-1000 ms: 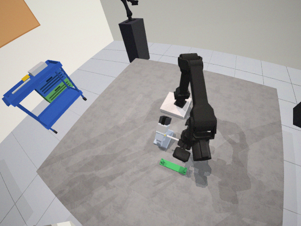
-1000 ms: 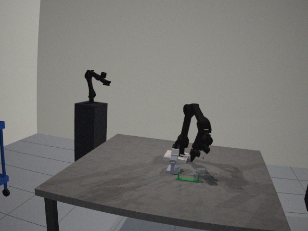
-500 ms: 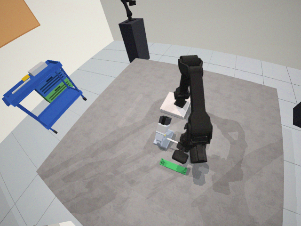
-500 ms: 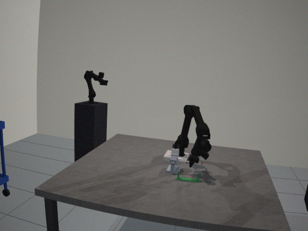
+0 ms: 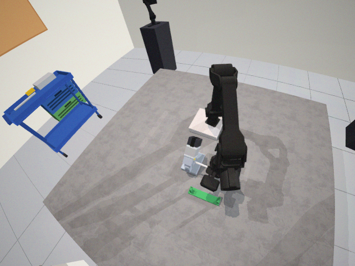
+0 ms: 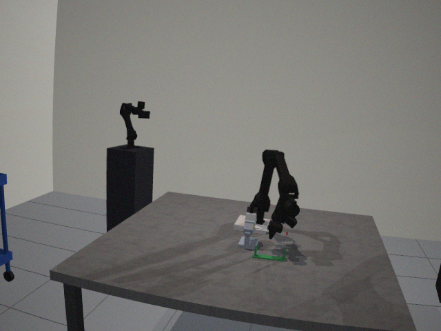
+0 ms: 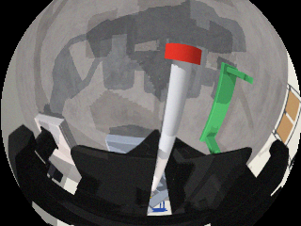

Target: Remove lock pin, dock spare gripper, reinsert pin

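The mount is 1 cm ahead of my gripper tip and 10 cm to the right of it. Round my gripper tip: spare gripper 2 cm behind, 10 cm to the right, 6 cm above; green cradle 10 cm ahead, 3 cm to the left, 3 cm below.
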